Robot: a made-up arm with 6 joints. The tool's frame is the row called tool. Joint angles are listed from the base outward.
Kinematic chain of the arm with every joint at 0, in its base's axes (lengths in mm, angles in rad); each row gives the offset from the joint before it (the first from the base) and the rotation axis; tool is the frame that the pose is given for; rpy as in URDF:
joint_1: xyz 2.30 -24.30 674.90 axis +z
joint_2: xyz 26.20 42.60 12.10 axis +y
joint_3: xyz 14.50 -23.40 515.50 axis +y
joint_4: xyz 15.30 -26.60 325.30 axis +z
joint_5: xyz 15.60 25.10 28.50 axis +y
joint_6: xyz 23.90 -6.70 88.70 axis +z
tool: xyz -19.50 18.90 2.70 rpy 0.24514 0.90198 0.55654
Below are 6 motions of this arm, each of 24 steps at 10 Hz.
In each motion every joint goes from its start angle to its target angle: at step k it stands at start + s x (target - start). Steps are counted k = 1, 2, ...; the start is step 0. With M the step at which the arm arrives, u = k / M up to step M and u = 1 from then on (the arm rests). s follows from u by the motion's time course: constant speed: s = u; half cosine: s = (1 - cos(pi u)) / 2; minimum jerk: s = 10 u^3 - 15 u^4 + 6 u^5.
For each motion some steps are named. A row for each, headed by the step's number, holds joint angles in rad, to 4 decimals.
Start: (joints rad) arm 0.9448 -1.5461 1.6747 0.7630 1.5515 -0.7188
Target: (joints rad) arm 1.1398 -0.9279 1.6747 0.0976 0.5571 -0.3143
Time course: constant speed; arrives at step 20
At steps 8, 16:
8: 1.0228 -1.2988 1.6747 0.4968 1.1537 -0.5570
16: 1.1008 -1.0515 1.6747 0.2307 0.7560 -0.3952

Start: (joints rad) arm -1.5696 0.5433 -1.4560 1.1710 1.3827 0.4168
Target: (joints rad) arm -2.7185 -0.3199 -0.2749 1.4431 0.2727 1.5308
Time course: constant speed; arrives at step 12
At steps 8, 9, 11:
8: -2.3355 -0.0322 -0.6686 1.3524 0.6427 1.1595
9: -2.4313 -0.1041 -0.5702 1.3751 0.5502 1.2523
11: -2.6228 -0.2480 -0.3733 1.4204 0.3652 1.4380

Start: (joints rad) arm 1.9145 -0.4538 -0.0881 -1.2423 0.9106 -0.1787
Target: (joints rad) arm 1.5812 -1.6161 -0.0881 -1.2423 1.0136 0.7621
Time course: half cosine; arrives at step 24
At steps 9, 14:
9: 1.8116 -0.8126 -0.0881 -1.2423 0.9424 0.1117
14: 1.7047 -1.1854 -0.0881 -1.2423 0.9754 0.4134

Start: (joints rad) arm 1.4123 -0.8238 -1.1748 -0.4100 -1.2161 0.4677
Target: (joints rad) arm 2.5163 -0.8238 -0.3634 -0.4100 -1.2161 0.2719
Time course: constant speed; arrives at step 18
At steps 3, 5, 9, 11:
3: 1.5963 -0.8238 -1.0396 -0.4100 -1.2161 0.4351
5: 1.7190 -0.8238 -0.9494 -0.4100 -1.2161 0.4133
9: 1.9643 -0.8238 -0.7691 -0.4100 -1.2161 0.3698
11: 2.0870 -0.8238 -0.6789 -0.4100 -1.2161 0.3480

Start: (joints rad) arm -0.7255 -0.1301 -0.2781 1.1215 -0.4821 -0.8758
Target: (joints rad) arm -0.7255 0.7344 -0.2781 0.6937 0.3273 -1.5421
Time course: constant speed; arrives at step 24
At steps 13, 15, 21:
13: -0.7255 0.3382 -0.2781 0.8898 -0.0437 -1.2367
15: -0.7255 0.4102 -0.2781 0.8541 0.0238 -1.2922
21: -0.7255 0.6263 -0.2781 0.7472 0.2261 -1.4588

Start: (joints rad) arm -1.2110 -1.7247 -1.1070 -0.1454 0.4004 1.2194
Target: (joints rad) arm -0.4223 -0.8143 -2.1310 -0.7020 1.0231 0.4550
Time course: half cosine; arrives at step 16
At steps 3, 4, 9, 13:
3: -1.1445 -1.6480 -1.1933 -0.1923 0.4529 1.1550
4: -1.0955 -1.5914 -1.2570 -0.2269 0.4916 1.1075
9: -0.7397 -1.1807 -1.7189 -0.4780 0.7725 0.7626
13: -0.4888 -0.8910 -2.0447 -0.6551 0.9706 0.5194

